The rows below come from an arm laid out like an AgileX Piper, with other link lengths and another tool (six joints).
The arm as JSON. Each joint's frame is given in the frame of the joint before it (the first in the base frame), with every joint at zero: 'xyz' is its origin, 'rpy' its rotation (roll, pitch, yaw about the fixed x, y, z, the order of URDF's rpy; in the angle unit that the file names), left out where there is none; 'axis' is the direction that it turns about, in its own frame. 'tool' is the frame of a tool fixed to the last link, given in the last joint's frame.
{
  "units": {
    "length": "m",
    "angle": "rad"
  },
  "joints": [
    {
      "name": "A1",
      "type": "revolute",
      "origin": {
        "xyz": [
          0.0,
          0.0,
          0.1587
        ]
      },
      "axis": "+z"
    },
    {
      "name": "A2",
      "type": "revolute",
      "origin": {
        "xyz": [
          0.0,
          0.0,
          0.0
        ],
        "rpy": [
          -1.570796,
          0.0,
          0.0
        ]
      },
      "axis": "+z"
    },
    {
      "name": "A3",
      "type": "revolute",
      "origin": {
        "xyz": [
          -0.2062,
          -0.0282,
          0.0
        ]
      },
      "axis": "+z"
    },
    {
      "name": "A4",
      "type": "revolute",
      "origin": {
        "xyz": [
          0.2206,
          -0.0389,
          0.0
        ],
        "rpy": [
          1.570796,
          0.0,
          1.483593
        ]
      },
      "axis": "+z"
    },
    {
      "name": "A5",
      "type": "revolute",
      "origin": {
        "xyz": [
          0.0,
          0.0,
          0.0
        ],
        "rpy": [
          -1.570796,
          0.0,
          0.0
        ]
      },
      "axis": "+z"
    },
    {
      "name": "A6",
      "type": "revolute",
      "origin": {
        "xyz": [
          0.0,
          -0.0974,
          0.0
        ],
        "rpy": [
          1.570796,
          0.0,
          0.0
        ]
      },
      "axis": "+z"
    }
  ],
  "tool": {
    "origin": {
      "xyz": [
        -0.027,
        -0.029,
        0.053
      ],
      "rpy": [
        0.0,
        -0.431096,
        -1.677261
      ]
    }
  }
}
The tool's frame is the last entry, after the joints.
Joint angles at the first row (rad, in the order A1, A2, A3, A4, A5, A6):
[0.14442 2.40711 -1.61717 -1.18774 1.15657 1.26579]
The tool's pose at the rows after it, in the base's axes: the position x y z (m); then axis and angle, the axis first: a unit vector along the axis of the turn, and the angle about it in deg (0 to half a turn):
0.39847 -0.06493 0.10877 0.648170 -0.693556 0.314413 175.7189
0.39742 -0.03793 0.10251 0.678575 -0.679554 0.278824 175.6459
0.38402 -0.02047 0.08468 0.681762 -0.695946 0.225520 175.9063
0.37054 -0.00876 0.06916 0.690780 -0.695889 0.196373 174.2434
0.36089 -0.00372 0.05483 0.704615 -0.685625 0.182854 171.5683
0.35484 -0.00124 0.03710 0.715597 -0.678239 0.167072 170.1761
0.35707 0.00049 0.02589 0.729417 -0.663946 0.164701 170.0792
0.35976 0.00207 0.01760 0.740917 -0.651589 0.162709 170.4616
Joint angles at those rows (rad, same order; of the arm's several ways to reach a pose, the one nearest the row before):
[0.21010 2.38020 -1.61717 -1.16093 1.15988 1.14307]
[0.27322 2.37159 -1.61714 -1.08195 1.15986 1.06592]
[0.31368 2.37105 -1.59985 -0.95158 1.15988 1.03329]
[0.34910 2.37732 -1.55800 -0.89741 1.16092 1.02675]
[0.37180 2.39839 -1.52006 -0.89255 1.15840 1.02382]
[0.38111 2.43456 -1.50099 -0.88591 1.13273 1.02314]
[0.38323 2.46650 -1.50098 -0.91077 1.09888 1.02314]
[0.38326 2.48856 -1.50094 -0.93284 1.06565 1.02317]

